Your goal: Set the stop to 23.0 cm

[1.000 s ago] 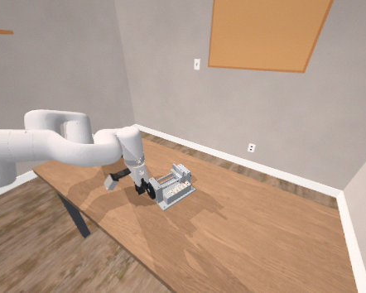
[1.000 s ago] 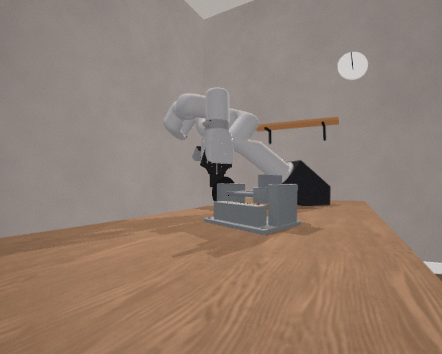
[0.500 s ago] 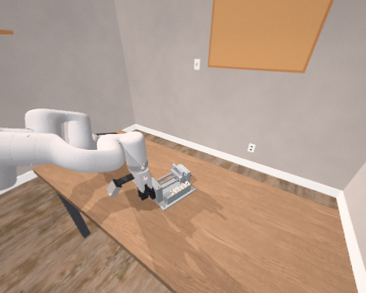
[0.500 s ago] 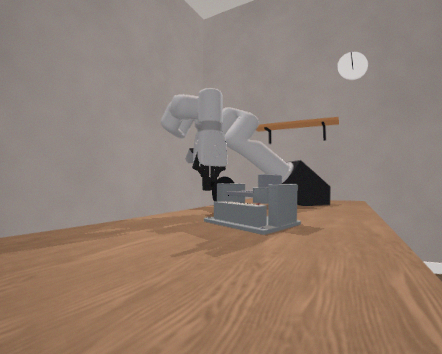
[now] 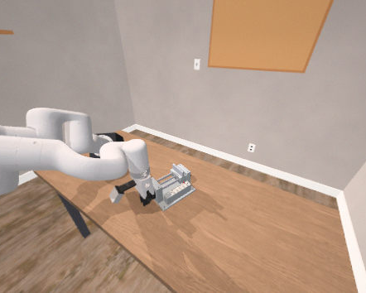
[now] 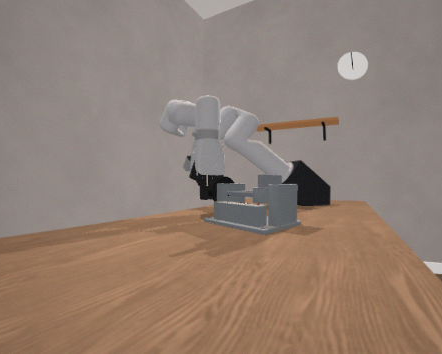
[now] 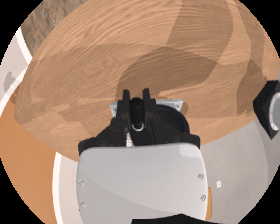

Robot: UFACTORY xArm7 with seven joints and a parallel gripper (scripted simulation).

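My gripper is now 2 cm to the right of the handwheel and 1 cm short of it. Round my hand: sliding stop block 17 cm to the left, 11 cm ahead, 2 cm above.
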